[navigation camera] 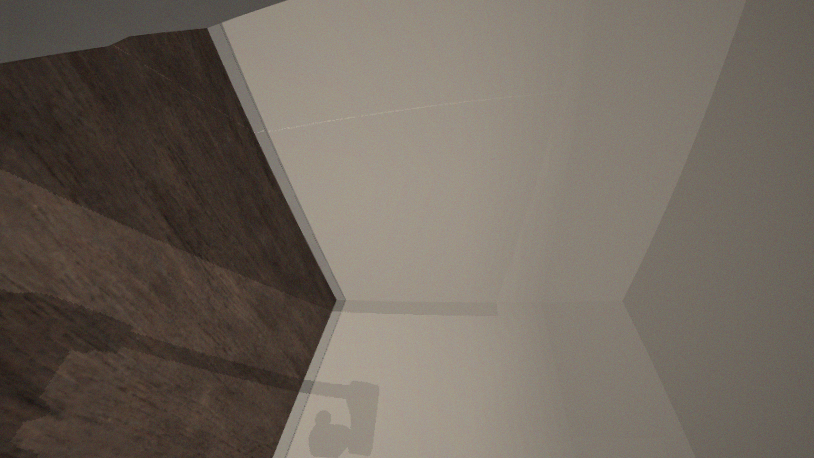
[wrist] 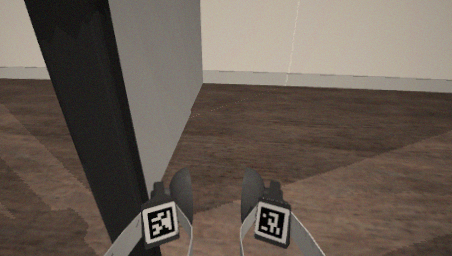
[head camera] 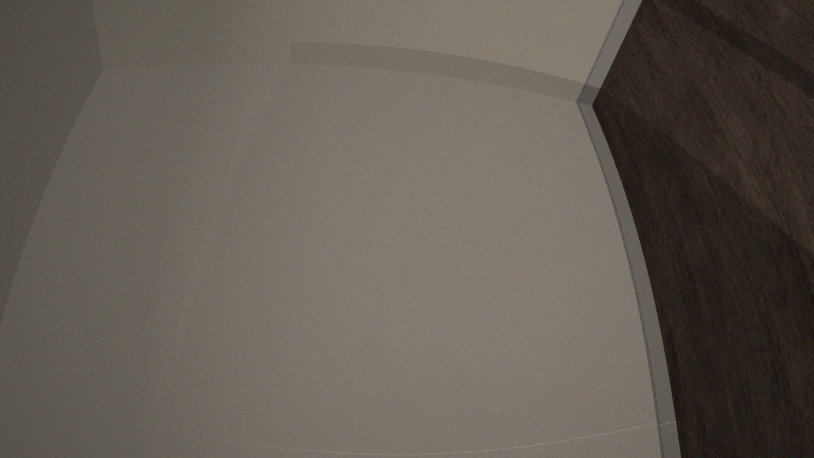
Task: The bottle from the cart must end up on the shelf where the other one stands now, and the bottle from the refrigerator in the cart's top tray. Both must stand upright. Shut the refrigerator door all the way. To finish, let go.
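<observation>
Gripper (wrist: pixel 217 186), visible. Grey refrigerator (wrist: pixel 160 55), visible too.
</observation>
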